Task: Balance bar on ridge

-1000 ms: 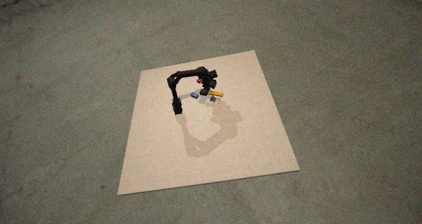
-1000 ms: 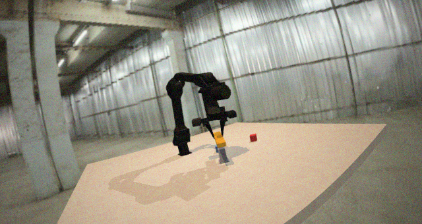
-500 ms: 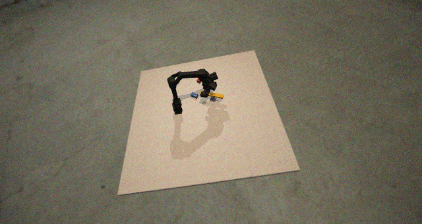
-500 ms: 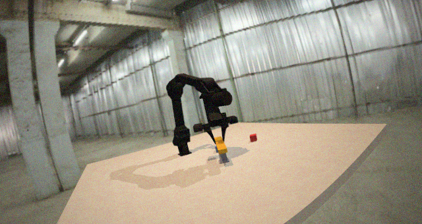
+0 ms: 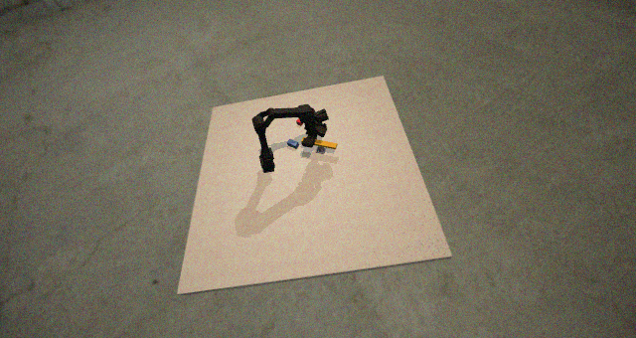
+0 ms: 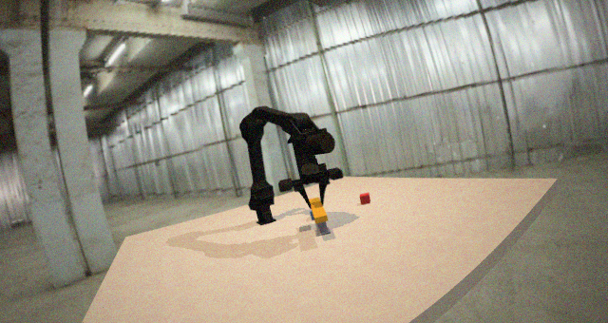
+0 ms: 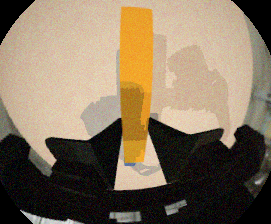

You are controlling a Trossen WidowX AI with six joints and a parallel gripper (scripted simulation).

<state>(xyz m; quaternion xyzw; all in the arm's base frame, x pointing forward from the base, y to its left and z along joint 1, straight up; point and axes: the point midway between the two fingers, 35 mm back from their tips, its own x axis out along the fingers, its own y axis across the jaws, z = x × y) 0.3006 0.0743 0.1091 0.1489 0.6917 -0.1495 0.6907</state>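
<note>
My gripper tip is now 30 mm short of the orange bar and 10 mm to the left of it. From my gripper tip the other things lie so: small red cube: 240 mm to the left, 90 mm behind, 60 mm below; blue block: 140 mm behind, 70 mm to the left, 60 mm below.
</note>
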